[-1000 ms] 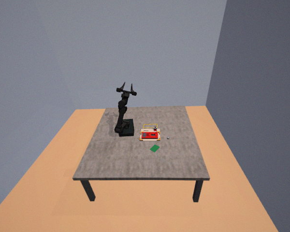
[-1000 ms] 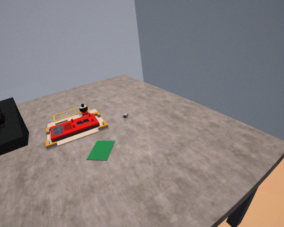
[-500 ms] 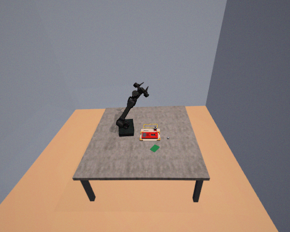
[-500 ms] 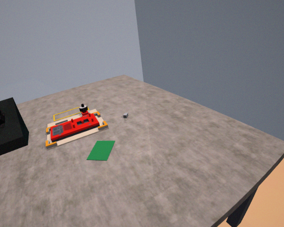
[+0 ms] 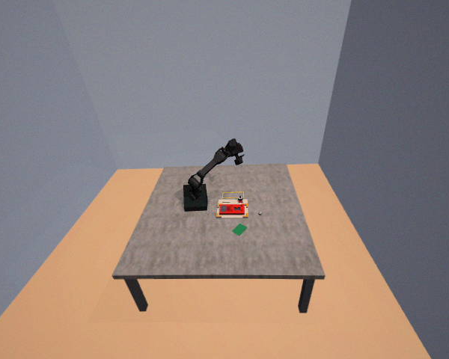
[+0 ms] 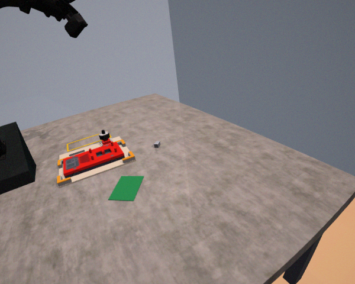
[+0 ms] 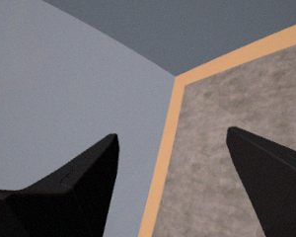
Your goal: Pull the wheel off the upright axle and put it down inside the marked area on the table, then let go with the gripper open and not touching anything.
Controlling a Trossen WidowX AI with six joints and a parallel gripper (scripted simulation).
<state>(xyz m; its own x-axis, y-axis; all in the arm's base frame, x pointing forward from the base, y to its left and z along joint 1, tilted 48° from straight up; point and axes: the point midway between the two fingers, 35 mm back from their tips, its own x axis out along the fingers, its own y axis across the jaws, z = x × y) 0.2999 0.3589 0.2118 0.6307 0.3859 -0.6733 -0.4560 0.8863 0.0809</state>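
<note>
The wheel is 42 cm below my gripper tip, 5 cm to the right of it and 2 cm behind it. The rest, counted from my gripper tip: flat green patch (46 cm below, 36 cm to the right); then small grey block (46 cm below, 18 cm to the right, 15 cm ahead).
</note>
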